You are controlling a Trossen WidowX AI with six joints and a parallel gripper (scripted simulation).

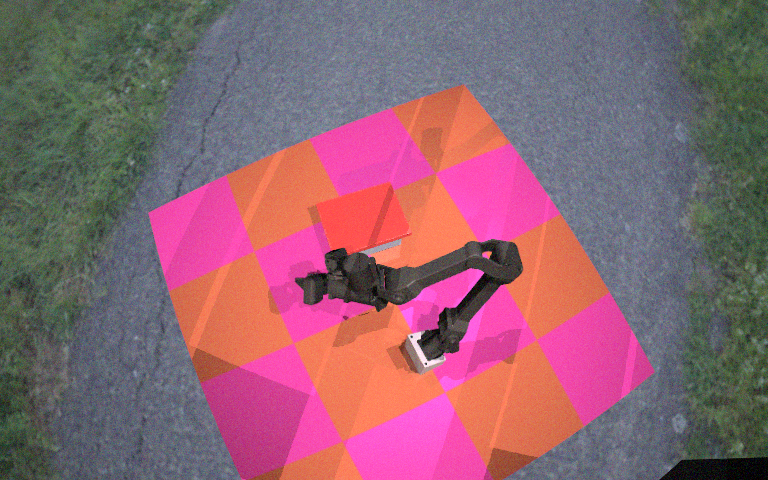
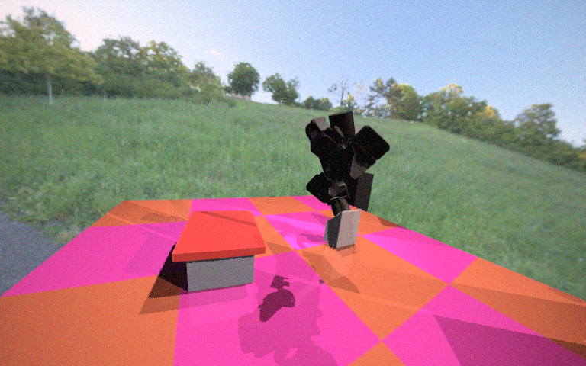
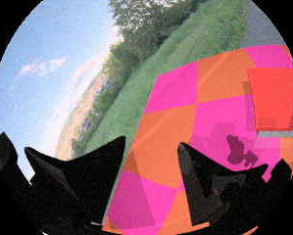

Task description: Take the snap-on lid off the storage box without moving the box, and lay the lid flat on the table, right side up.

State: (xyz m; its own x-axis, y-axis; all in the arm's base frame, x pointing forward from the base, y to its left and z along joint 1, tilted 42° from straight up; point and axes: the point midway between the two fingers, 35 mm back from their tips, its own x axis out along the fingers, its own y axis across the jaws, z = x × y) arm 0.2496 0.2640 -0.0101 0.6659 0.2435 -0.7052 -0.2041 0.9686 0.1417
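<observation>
The snap-on lid lies 24 cm to the right of my gripper tip, 16 cm below it and 16 cm ahead of it. The rest, counted from my gripper tip: grey storage box: 24 cm to the right, 21 cm below, 16 cm ahead.
</observation>
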